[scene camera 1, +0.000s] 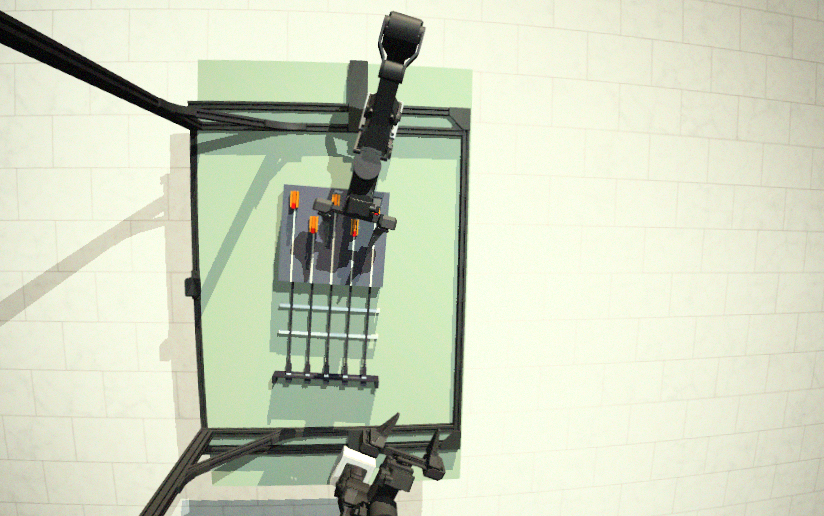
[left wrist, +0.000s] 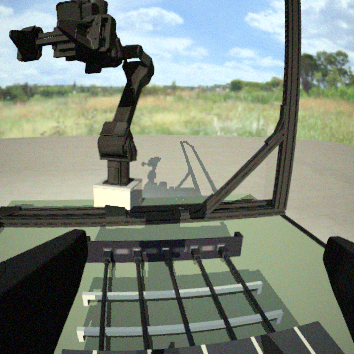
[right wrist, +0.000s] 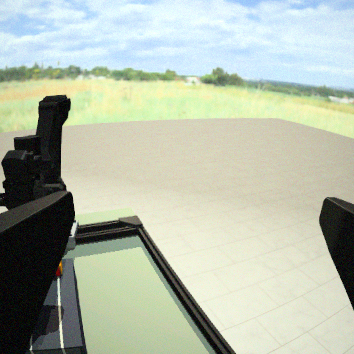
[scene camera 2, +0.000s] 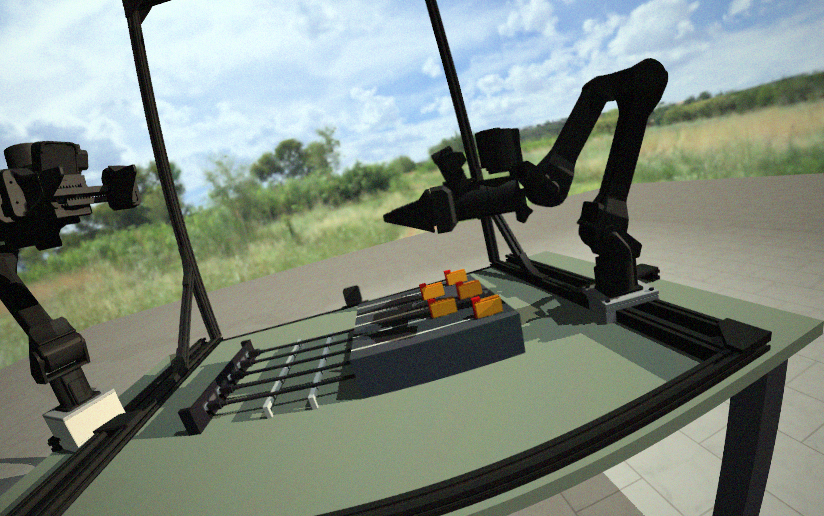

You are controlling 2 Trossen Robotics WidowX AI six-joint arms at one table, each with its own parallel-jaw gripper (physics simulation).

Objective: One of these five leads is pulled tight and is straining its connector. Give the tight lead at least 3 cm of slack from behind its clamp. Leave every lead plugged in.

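Pixels of known places: left gripper, fingertip midpoint: (scene camera 1: pixel 345 251) (left wrist: pixel 211 248) (scene camera 2: pixel 388 216); right gripper, fingertip midpoint: (scene camera 1: pixel 419 421) (left wrist: pixel 31 27) (right wrist: pixel 201 208) (scene camera 2: pixel 101 169); left arm's base at its link origin: (scene camera 2: pixel 618 288); right arm's base at its link origin: (scene camera 1: pixel 352 475) (left wrist: pixel 118 181) (scene camera 2: pixel 78 401).
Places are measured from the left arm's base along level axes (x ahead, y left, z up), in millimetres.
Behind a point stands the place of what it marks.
Five dark leads (scene camera 1: pixel 290 349) {z -8, x 679, y -85 mm} (scene camera 2: pixel 291 387) {z -8, x 557, y 106 mm} (left wrist: pixel 175 277) {z -8, x 643, y 11 mm} run side by side from a dark connector bar (scene camera 1: pixel 316 377) {z 6, x 736, y 3 mm} (scene camera 2: pixel 193 419) {z -7, x 707, y 174 mm} (left wrist: pixel 150 251) {z -13, x 728, y 56 mm} to a slate block (scene camera 1: pixel 285 261) (scene camera 2: pixel 437 358). All five appear to meet the bar. Thin white lines continue on the block to orange, red-ended pieces (scene camera 1: pixel 294 199) {z 55, x 275, y -159 mm} (scene camera 2: pixel 487 306) {z 47, x 238, y 56 mm}; some are partly hidden from above by the left arm. I cannot tell which lead is tight. My left gripper (scene camera 1: pixel 352 233) (scene camera 2: pixel 385 217) {z 207, x 357, y 0 mm} (left wrist: pixel 211 248) {z 207, x 357, y 0 mm} is open and empty, high above the block. My right gripper (scene camera 1: pixel 417 424) {z 362, x 645, y 229 mm} (right wrist: pixel 201 208) {z 362, x 645, y 229 mm} is open and empty, away from the leads.
Two pale crossbars (scene camera 1: pixel 319 309) {z -13, x 548, y -34 mm} (left wrist: pixel 120 331) {z -15, x 522, y 75 mm} lie across the leads' path between bar and block. A black frame (scene camera 1: pixel 463 273) {z -20, x 357, y 333 mm} (scene camera 2: pixel 608 461) {z -44, x 167, y 303 mm} borders the green table (scene camera 1: pixel 419 273) {z -35, x 389, y 214 mm} (scene camera 2: pixel 547 413) {z -35, x 204, y 222 mm}, with uprights rising at its corners.
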